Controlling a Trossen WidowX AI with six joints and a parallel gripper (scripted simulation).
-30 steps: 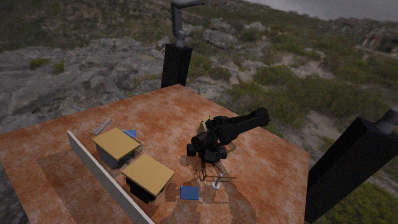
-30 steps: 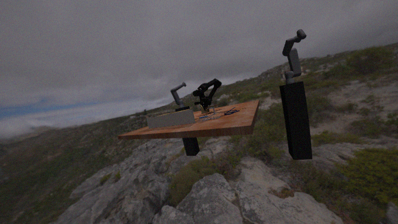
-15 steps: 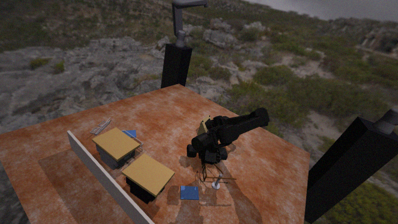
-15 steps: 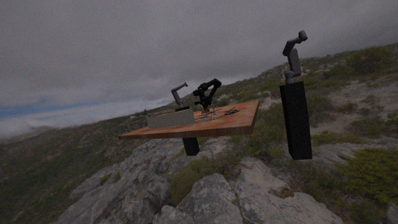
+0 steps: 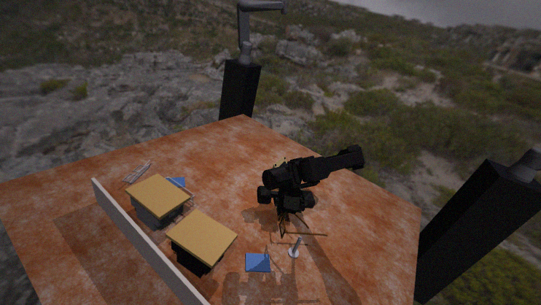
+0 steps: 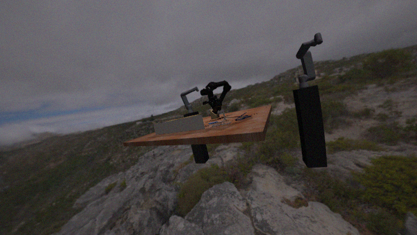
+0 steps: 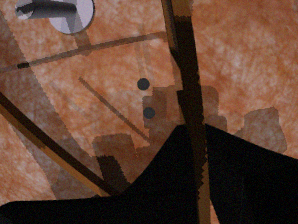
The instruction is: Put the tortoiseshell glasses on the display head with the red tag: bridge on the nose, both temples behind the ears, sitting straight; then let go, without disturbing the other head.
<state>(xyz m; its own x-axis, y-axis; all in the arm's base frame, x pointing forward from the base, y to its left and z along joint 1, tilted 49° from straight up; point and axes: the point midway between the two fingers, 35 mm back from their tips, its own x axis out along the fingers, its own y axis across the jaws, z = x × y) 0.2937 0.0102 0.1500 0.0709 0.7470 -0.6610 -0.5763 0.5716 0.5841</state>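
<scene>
Right now my gripper tip is 10 cm to the right of the grey round base, 9 cm above it and 2 cm short of it. The rest, counted from my gripper tip: low white wall 32 cm ahead, 26 cm to the right, 6 cm below.
</scene>
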